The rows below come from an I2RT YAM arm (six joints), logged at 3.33 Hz.
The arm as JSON. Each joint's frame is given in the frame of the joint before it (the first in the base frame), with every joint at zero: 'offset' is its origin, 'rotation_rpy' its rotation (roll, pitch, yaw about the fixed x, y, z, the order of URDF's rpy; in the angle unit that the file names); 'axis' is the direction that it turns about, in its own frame. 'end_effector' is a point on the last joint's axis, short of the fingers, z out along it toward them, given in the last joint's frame.
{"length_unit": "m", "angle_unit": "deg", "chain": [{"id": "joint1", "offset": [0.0, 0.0, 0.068], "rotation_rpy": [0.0, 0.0, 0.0], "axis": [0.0, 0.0, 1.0]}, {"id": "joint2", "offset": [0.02, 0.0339, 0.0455], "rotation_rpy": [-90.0, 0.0, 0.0], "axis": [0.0, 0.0, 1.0]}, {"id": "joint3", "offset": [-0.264, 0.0, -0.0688], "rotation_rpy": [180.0, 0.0, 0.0], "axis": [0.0, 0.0, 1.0]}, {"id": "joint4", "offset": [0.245, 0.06, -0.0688], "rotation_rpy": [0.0, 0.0, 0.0], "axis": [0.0, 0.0, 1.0]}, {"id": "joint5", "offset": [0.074, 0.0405, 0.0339], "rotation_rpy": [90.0, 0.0, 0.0], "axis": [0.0, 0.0, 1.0]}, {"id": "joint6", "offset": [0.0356, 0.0, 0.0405], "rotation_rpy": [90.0, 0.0, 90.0], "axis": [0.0, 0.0, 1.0]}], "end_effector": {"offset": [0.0, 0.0, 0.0], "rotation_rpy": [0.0, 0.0, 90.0]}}
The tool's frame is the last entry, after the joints.
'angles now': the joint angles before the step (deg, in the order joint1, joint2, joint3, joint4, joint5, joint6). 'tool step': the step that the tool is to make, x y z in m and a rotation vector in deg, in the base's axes. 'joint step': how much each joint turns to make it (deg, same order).
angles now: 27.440 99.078 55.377 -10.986 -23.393 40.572
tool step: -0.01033 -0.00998 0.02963 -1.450 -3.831 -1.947
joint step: -0.375 -6.639 -0.431 -3.685 3.381 -0.592
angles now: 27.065 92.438 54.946 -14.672 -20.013 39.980
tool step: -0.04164 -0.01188 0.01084 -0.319 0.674 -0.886
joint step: 1.873 -10.363 -7.086 -3.257 1.666 2.329
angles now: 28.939 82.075 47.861 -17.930 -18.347 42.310
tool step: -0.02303 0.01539 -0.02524 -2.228 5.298 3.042
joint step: 5.201 1.231 -3.826 0.114 0.536 2.378
